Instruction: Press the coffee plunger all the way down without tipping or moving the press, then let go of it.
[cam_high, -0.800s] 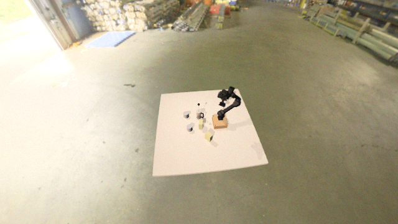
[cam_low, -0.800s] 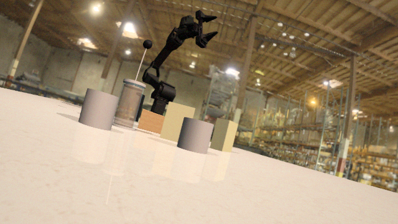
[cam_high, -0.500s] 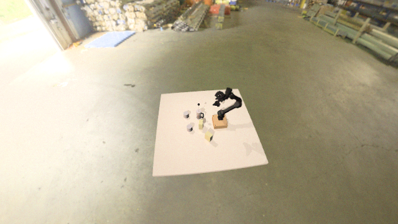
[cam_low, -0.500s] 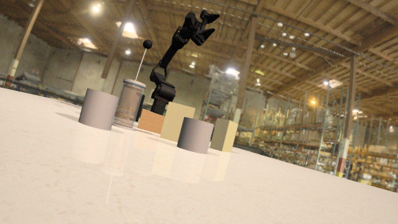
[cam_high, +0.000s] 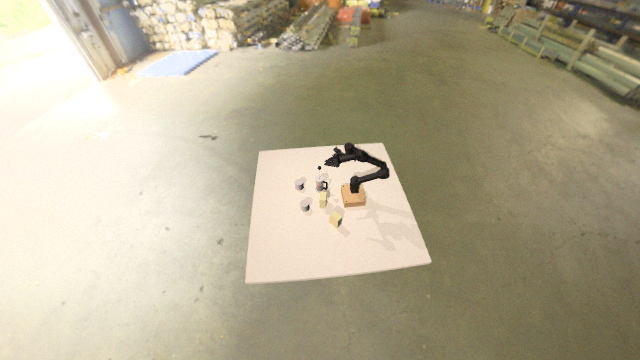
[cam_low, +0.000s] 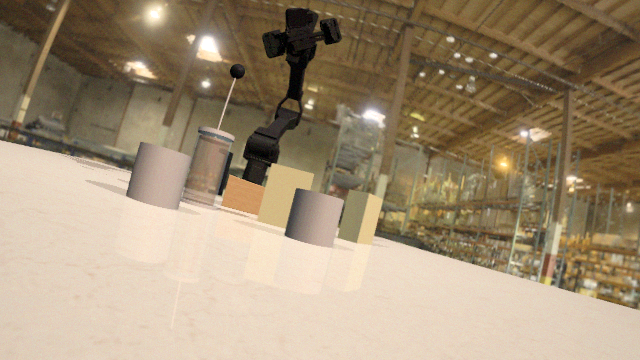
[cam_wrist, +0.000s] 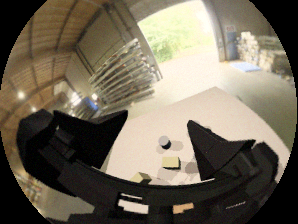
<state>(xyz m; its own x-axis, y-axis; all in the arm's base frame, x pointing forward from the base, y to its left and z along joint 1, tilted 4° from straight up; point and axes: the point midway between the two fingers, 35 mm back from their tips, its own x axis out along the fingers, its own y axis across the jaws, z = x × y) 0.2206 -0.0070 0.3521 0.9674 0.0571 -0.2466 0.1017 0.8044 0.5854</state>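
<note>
The glass coffee press is 29 cm below my gripper tip, 10 cm to the right of it and 1 cm ahead of it.
</note>
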